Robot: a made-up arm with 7 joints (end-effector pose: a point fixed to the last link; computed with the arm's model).
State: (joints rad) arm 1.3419 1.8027 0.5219 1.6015 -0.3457 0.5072 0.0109
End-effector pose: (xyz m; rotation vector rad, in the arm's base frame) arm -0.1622 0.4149 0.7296 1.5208 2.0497 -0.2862
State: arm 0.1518 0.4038 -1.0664 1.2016 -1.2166 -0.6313 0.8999
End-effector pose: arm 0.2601 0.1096 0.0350 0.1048 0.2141 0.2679
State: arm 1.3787 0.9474 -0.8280 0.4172 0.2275 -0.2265 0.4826
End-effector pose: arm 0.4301 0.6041 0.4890 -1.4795 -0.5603 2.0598
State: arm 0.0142 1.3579 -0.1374 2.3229 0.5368 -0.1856 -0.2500
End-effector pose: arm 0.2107 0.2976 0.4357 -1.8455 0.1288 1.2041
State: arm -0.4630 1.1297 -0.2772 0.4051 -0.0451 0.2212 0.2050
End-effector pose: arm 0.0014 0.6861 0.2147 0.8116 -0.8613 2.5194
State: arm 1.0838 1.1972 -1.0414 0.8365 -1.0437 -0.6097 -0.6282
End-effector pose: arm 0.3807 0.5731 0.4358 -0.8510 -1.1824 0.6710
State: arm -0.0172 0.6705 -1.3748 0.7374 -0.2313 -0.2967 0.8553
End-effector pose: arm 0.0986 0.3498 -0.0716 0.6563 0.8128 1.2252
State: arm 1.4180 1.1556 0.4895 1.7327 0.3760 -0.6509 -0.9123
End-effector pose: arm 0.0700 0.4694 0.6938 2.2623 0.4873 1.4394
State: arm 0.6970 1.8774 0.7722 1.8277 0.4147 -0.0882 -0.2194
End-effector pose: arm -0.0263 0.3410 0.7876 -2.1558 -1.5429 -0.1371
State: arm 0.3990 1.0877 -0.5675 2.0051 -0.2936 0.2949 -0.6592
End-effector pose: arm 0.3003 0.2949 0.3673 -1.8864 -1.0853 1.0926
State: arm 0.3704 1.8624 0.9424 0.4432 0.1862 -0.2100 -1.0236
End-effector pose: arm -0.0252 0.6738 0.7406 1.3683 1.6777 0.0783
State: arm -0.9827 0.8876 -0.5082 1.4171 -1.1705 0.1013 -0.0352
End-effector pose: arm -0.0959 0.3694 0.1078 0.0725 -0.0782 1.1158
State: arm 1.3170 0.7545 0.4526 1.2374 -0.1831 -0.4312 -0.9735
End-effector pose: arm 0.3176 0.5360 0.6182 2.0289 0.9186 0.3448
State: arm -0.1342 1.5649 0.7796 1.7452 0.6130 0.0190 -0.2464
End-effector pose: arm 0.2121 0.4385 0.6485 -2.2371 -0.9484 1.1666
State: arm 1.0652 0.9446 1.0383 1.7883 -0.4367 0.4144 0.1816
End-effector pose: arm 0.0402 0.5121 0.5643 1.9881 1.3629 -0.6100
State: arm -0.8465 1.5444 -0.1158 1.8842 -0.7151 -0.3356 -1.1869
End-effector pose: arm 0.1829 0.3999 0.2850 -1.5867 -0.4236 0.7424
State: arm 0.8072 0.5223 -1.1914 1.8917 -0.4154 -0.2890 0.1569
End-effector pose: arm 0.3628 0.0860 0.3337 -1.3599 0.0991 0.3321
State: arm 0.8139 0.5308 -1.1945 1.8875 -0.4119 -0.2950 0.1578
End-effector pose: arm 0.3647 0.0887 0.3344 -1.3517 0.0952 0.3320
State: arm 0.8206 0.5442 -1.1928 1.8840 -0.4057 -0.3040 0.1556
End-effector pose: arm 0.3671 0.0937 0.3359 -1.3485 0.0893 0.3340
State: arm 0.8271 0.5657 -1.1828 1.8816 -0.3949 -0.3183 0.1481
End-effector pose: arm 0.3701 0.1023 0.3389 -1.3541 0.0800 0.3390
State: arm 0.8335 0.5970 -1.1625 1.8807 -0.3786 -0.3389 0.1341
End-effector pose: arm 0.3736 0.1154 0.3440 -1.3707 0.0658 0.3468
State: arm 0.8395 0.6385 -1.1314 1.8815 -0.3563 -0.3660 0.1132
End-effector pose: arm 0.3771 0.1331 0.3515 -1.3993 0.0462 0.3566
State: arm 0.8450 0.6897 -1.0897 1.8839 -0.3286 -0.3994 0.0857
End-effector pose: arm 0.3797 0.1551 0.3618 -1.4394 0.0198 0.3659
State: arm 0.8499 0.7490 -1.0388 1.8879 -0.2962 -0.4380 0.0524
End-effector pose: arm 0.3807 0.1804 0.3749 -1.4894 -0.0133 0.3720
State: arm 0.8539 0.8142 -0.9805 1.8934 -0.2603 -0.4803 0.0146
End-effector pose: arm 0.3792 0.2076 0.3907 -1.5467 -0.0528 0.3719
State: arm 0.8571 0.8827 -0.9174 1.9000 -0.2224 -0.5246 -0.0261
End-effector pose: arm 0.3748 0.2352 0.4086 -1.6077 -0.0972 0.3634
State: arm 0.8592 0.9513 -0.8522 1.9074 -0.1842 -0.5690 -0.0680
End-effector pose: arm 0.3676 0.2613 0.4280 -1.6686 -0.1440 0.3453
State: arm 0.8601 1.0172 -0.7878 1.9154 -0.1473 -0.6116 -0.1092
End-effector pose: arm 0.3581 0.2848 0.4476 -1.7256 -0.1900 0.3183
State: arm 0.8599 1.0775 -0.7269 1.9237 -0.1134 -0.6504 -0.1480
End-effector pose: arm 0.3471 0.3044 0.4664 -1.7762 -0.2326 0.2848
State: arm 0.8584 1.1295 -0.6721 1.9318 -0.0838 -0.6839 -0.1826
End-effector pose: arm 0.3360 0.3199 0.4833 -1.8186 -0.2687 0.2486
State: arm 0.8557 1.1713 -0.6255 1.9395 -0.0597 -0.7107 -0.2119
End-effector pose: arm 0.3259 0.3311 0.4973 -1.8524 -0.2970 0.2139
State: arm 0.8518 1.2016 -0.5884 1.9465 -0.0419 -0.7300 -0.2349
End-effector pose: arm 0.3176 0.3385 0.5077 -1.8780 -0.3171 0.1846
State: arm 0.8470 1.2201 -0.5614 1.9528 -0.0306 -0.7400 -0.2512
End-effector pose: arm 0.3118 0.3425 0.5143 -1.8966 -0.3304 0.1644
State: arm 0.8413 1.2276 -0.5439 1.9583 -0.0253 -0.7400 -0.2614
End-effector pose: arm 0.3085 0.3438 0.5174 -1.9099 -0.3387 0.1555
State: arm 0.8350 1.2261 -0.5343 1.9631 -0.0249 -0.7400 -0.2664
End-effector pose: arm 0.3074 0.3432 0.5175 -1.9183 -0.3377 0.1489
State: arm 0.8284 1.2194 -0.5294 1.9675 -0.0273 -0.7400 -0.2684
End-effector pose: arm 0.3076 0.3415 0.5158 -1.9241 -0.3312 0.1440
